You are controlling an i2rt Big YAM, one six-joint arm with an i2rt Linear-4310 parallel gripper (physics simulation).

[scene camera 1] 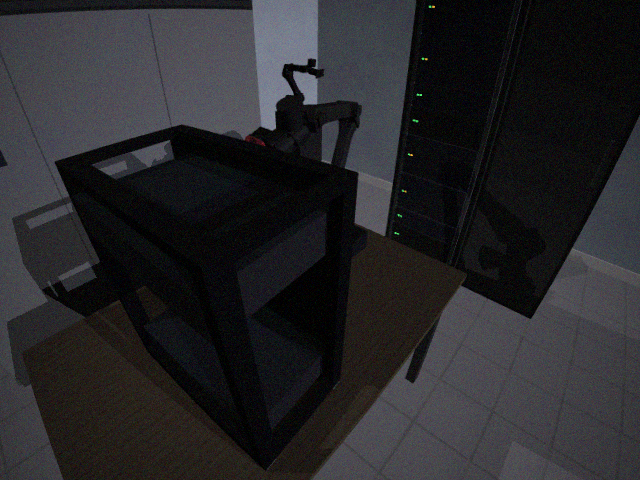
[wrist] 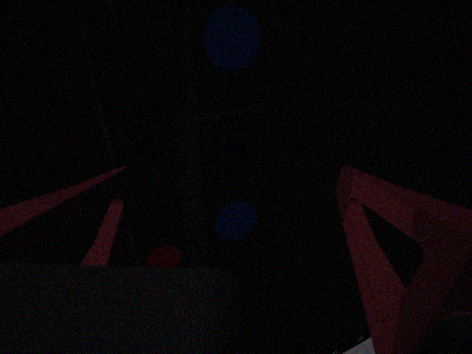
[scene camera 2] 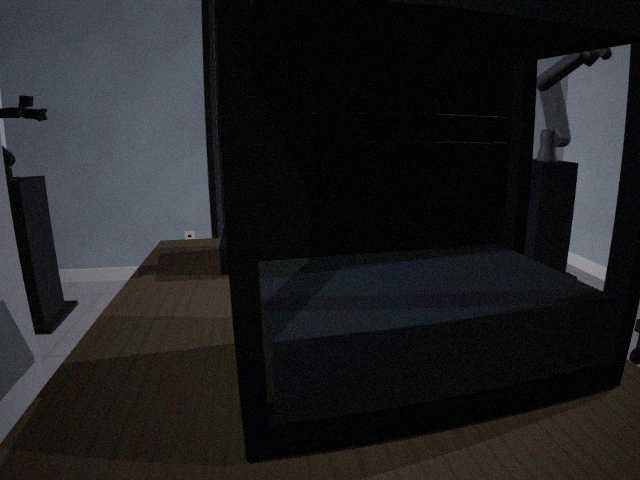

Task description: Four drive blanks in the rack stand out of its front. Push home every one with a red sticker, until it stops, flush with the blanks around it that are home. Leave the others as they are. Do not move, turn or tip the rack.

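Note:
The black rack [scene camera 1: 343, 268] [scene camera 2: 245, 361] stands upright on the table; the scene views do not clearly show its blank fronts. In the dark wrist view, a round blue sticker [wrist: 232, 37] shows at top centre and another blue sticker [wrist: 236, 221] below it. A red sticker [wrist: 164, 256] is lower left, its lower edge covered by a dark grey surface [wrist: 110, 310]. Blank edges and how far they stand out are too dark to tell. My gripper [wrist: 235, 177] is open and empty, its red fingers wide apart, with the lower blue sticker between them in view. Its red part shows behind the rack's top bar in scene camera 1.
The wooden table [scene camera 1: 398, 294] [scene camera 2: 129, 403] carries the rack. The arm [scene camera 1: 330, 111] reaches in behind the rack's top bar. A dark block [scene camera 1: 359, 241] juts out beside the rack's far post. A tall server cabinet [scene camera 1: 547, 155] with small lights stands on the floor behind the table.

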